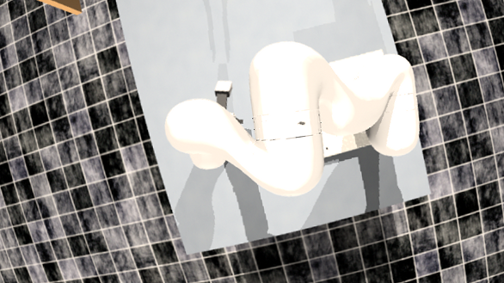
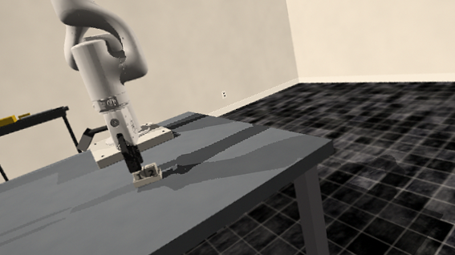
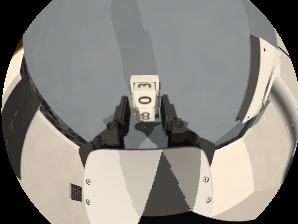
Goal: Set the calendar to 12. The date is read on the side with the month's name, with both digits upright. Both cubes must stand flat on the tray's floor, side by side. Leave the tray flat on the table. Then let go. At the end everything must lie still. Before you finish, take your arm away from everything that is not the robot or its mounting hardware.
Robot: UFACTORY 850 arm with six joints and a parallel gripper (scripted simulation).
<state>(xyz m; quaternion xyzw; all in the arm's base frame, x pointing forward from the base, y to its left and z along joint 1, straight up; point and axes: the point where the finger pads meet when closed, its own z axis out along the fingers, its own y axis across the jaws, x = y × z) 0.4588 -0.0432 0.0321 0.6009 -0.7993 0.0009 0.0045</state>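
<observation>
The calendar tray lies 2 cm to the left of my hand and 6 cm below it.
</observation>
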